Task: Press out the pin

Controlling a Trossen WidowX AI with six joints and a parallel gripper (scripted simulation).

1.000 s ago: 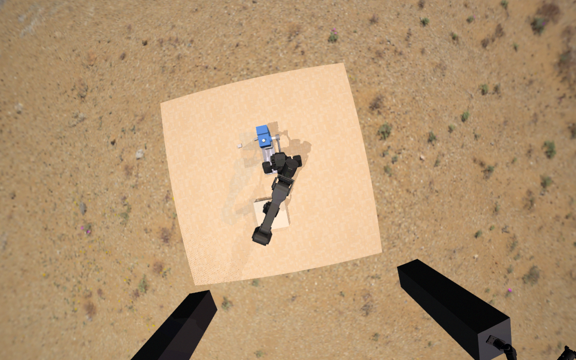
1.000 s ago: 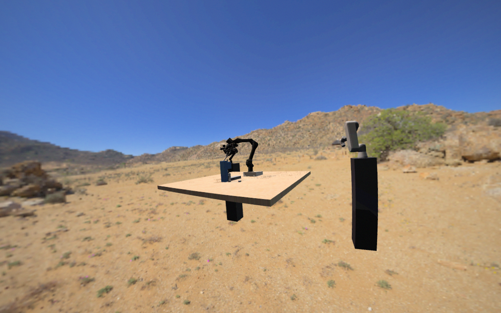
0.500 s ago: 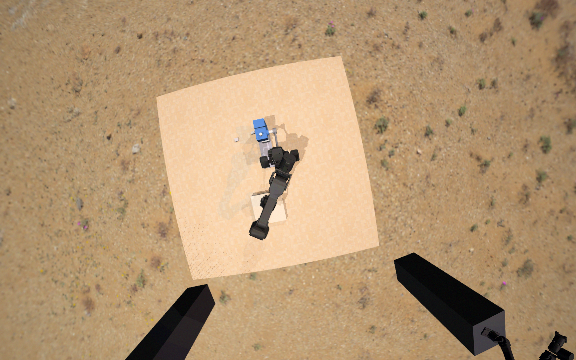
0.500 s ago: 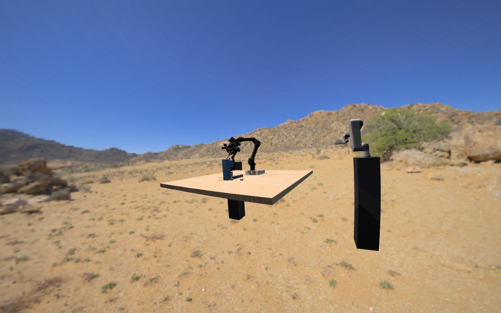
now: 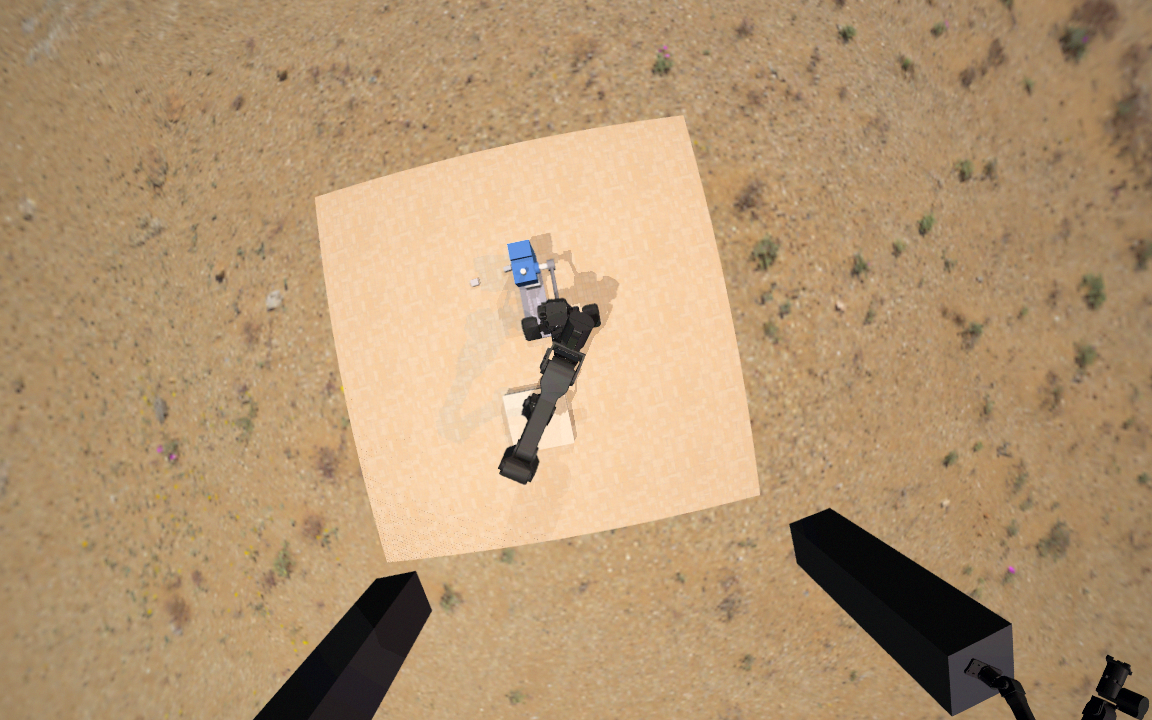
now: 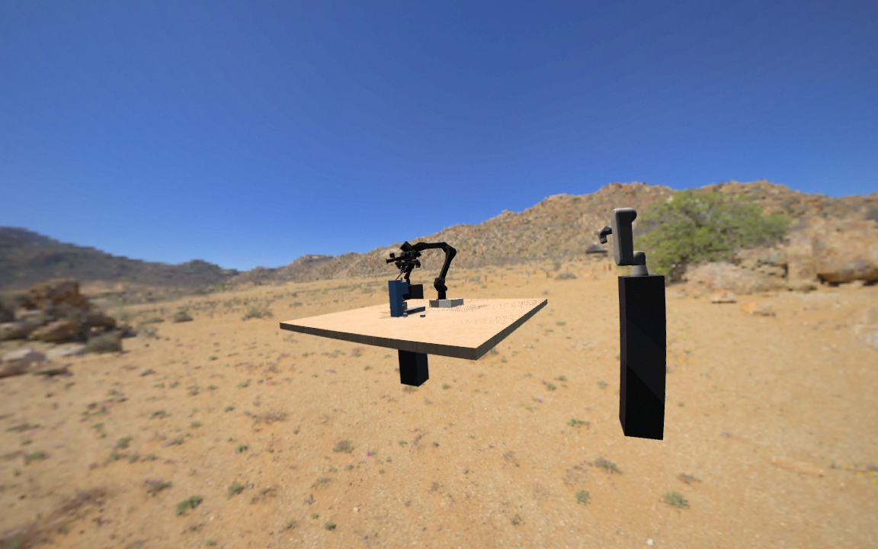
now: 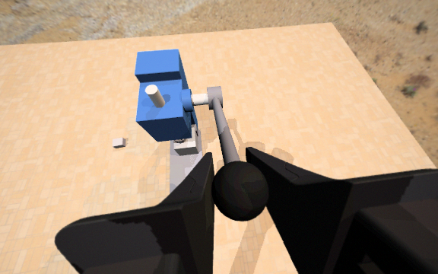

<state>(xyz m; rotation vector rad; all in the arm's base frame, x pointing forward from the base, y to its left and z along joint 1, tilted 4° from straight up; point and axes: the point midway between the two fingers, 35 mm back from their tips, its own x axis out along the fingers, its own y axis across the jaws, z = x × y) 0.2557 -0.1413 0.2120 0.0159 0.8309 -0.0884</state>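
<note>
Now: the lever 40 mm ahead of my gripper tip, 20 mm below it and 10 mm to the left of it. From my gripper tip the other things lie so: punch ram (110 mm below, 110 mm ahead, 70 mm to the left).
</note>
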